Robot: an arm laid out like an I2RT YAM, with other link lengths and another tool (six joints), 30 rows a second.
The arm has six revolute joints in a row. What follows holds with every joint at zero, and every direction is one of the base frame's.
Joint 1 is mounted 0.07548 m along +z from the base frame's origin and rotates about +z.
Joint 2 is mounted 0.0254 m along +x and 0.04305 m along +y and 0.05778 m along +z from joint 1 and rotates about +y.
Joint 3 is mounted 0.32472 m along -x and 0.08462 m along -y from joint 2 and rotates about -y.
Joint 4 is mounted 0.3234 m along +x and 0.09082 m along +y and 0.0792 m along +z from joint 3 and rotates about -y.
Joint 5 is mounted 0.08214 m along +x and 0.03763 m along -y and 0.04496 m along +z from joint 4 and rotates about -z.
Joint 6 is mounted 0.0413 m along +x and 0.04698 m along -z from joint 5 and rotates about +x.
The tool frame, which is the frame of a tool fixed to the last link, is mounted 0.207 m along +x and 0.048 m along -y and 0.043 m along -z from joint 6; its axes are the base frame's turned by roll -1.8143, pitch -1.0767 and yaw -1.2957 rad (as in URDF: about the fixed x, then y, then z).
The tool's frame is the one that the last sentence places.
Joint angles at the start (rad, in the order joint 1, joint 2, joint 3, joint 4, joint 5, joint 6):
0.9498, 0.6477, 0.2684, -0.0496, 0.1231, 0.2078
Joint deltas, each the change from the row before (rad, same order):
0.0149, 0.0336, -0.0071, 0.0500, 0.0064, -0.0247
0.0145, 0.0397, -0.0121, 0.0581, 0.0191, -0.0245
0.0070, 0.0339, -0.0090, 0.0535, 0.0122, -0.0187
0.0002, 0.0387, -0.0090, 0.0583, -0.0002, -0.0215
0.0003, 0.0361, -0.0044, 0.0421, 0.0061, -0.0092
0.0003, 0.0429, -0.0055, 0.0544, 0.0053, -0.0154
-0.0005, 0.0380, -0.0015, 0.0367, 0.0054, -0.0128
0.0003, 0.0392, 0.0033, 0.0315, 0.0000, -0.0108
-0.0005, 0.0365, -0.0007, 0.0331, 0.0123, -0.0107
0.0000, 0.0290, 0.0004, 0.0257, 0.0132, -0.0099
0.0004, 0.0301, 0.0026, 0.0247, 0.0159, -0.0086
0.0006, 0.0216, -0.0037, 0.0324, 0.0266, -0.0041
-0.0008, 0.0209, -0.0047, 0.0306, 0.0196, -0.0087
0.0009, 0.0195, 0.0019, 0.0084, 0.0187, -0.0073
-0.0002, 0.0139, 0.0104, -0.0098, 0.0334, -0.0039
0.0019, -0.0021, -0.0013, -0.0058, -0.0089, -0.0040
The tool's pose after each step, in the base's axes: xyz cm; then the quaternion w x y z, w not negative. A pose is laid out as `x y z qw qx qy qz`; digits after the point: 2 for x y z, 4 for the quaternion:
26.22 27.38 9.81 0.3506 -0.8577 -0.1145 -0.3581
26.57 27.84 9.43 0.3441 -0.8550 -0.1247 -0.3674
26.97 28.23 9.27 0.3408 -0.8516 -0.1309 -0.3760
27.38 28.69 9.03 0.3391 -0.8480 -0.1389 -0.3828
27.75 28.92 8.67 0.3356 -0.8474 -0.1407 -0.3866
28.19 29.24 8.34 0.3322 -0.8454 -0.1449 -0.3924
28.54 29.40 7.92 0.3264 -0.8457 -0.1484 -0.3953
28.80 29.73 7.54 0.3224 -0.8461 -0.1531 -0.3958
29.22 29.71 7.11 0.3147 -0.8471 -0.1537 -0.3998
29.60 29.64 6.81 0.3073 -0.8477 -0.1539 -0.4040
30.02 29.57 6.56 0.2995 -0.8485 -0.1530 -0.4086
30.53 29.25 6.53 0.2926 -0.8474 -0.1463 -0.4181
30.96 28.95 6.41 0.2857 -0.8464 -0.1430 -0.4260
31.25 28.63 6.10 0.2753 -0.8486 -0.1415 -0.4290
31.75 28.00 6.03 0.2595 -0.8522 -0.1344 -0.4339
31.54 28.14 5.87 0.2601 -0.8529 -0.1400 -0.4306

